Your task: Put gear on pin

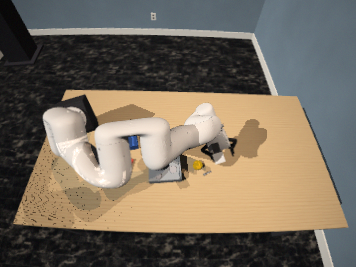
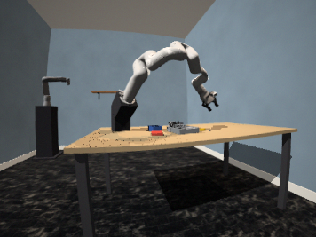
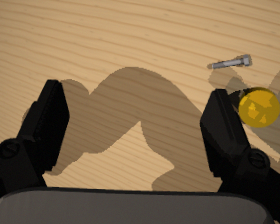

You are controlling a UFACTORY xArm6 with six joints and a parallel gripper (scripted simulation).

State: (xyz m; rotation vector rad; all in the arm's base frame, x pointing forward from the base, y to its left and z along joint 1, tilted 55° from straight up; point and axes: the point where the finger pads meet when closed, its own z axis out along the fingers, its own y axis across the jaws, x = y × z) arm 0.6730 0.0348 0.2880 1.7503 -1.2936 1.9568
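Right now my hand is 300 mm past the grey toothed gear, 40 mm to the right of it and 140 mm above it. The rest, counted from my hand: red block (500 mm behind, 50 mm to the left, 190 mm below); then blue block (460 mm behind, 220 mm to the left, 180 mm below); then grey screw (50 mm behind, 10 mm to the right, 190 mm below).
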